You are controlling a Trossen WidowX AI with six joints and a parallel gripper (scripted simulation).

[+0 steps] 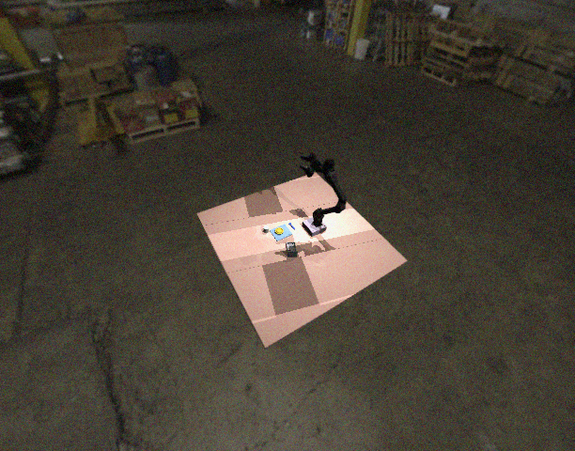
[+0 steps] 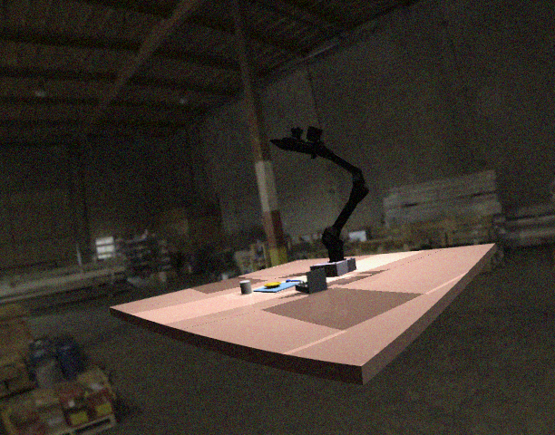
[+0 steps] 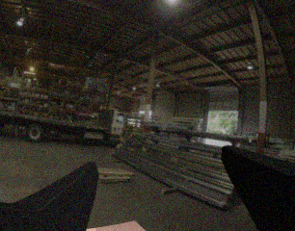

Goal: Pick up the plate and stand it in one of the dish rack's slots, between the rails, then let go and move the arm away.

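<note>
Right now the yellow plate is 620 mm below my gripper tip, 160 mm ahead of it and 50 mm to the left of it. From my gripper tip the other things lie so: grey cup 610 mm below, 260 mm ahead; then blue spoon 630 mm below, 40 mm ahead, 30 mm to the left; then blue mat 630 mm below, 150 mm ahead, 60 mm to the left.
</note>
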